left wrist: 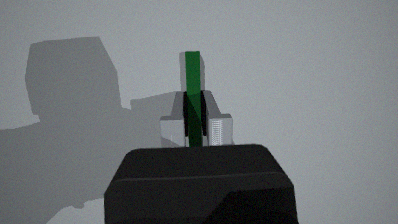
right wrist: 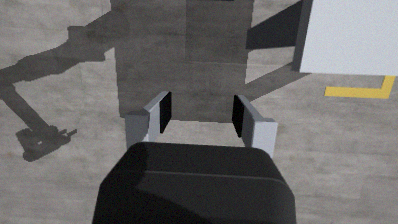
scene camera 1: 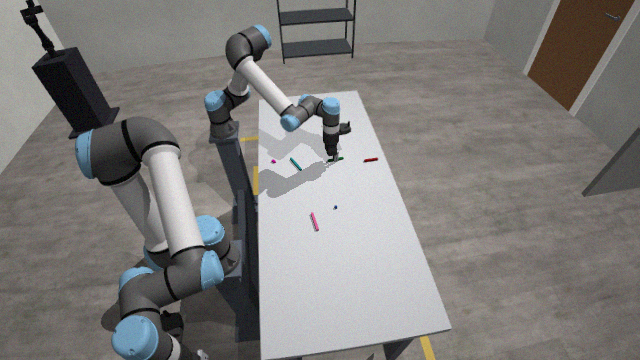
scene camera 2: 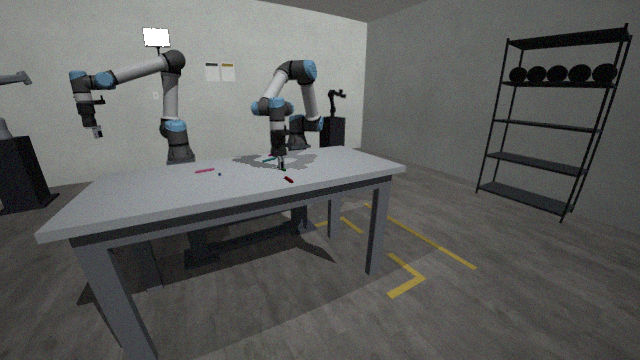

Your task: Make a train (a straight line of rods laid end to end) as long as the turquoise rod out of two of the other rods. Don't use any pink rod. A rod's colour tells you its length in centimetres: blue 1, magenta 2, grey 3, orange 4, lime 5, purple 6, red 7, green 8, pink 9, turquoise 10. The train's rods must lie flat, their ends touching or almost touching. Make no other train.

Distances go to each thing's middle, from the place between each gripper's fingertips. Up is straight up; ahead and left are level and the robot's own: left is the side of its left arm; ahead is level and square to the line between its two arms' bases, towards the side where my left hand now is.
The green rod (left wrist: 192,58) lies 2 cm below my left hand.
The green rod lies 590 mm ahead of my right hand, 850 mm to the left of it and 180 mm below it.
